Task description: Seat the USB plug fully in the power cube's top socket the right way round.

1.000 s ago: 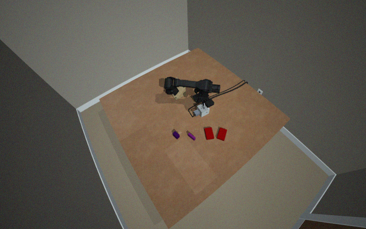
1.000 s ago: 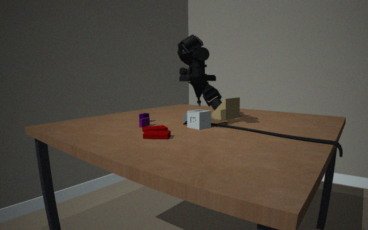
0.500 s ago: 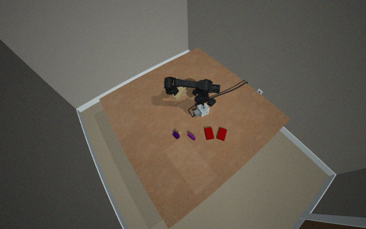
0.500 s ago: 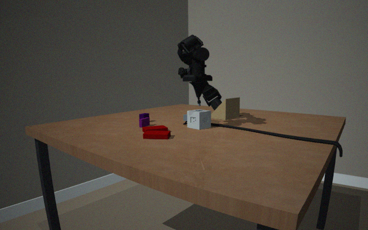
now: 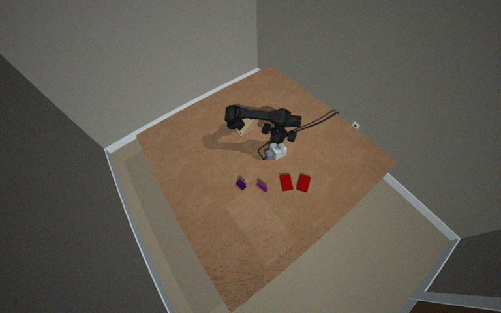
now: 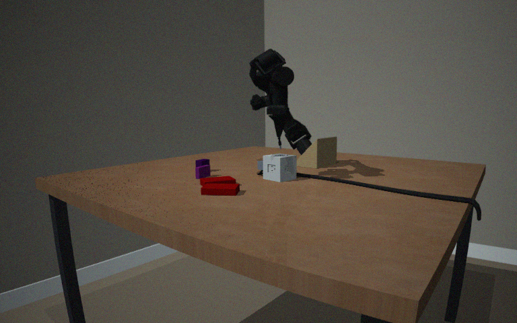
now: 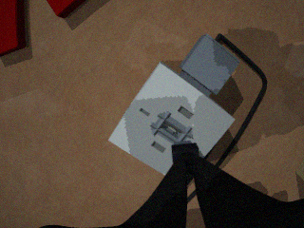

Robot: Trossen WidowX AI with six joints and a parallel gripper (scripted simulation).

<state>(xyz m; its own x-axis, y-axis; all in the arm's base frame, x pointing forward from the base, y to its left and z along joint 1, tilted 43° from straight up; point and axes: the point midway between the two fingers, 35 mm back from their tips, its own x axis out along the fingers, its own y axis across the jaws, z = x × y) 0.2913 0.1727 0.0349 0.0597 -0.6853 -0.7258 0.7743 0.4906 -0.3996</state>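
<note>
The USB plug is 2 cm below my gripper tip.
</note>
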